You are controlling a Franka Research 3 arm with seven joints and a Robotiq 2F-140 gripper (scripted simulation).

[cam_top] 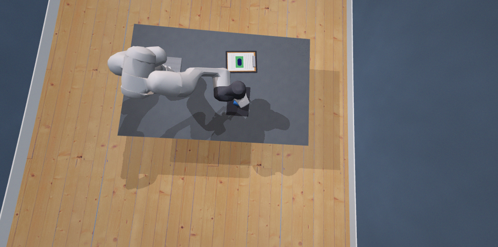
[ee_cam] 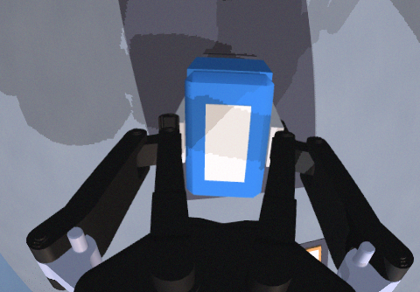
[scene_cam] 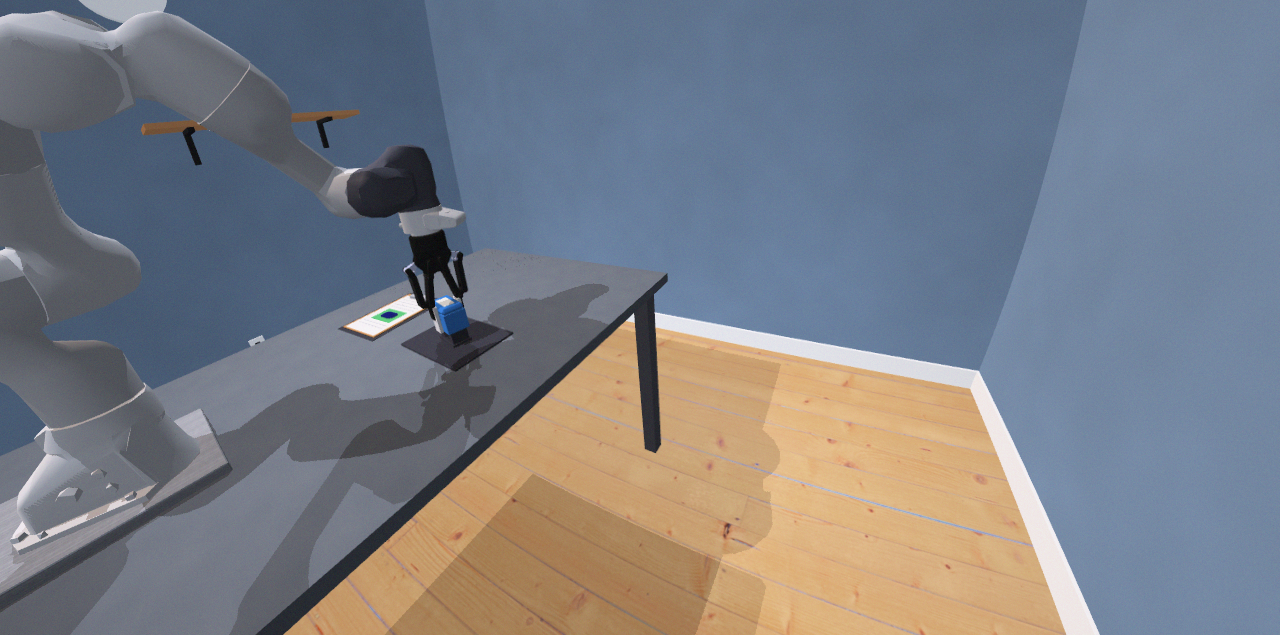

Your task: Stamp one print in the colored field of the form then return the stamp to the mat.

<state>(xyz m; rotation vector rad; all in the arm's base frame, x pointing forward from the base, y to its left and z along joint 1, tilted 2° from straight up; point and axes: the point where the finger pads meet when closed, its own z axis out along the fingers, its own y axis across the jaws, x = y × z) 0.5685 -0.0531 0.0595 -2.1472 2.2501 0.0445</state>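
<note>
My hand is 20 mm above the blue stamp. Round my hand: dark mat: 70 mm below; then form: 30 mm behind, 320 mm to the left, 70 mm below.
</note>
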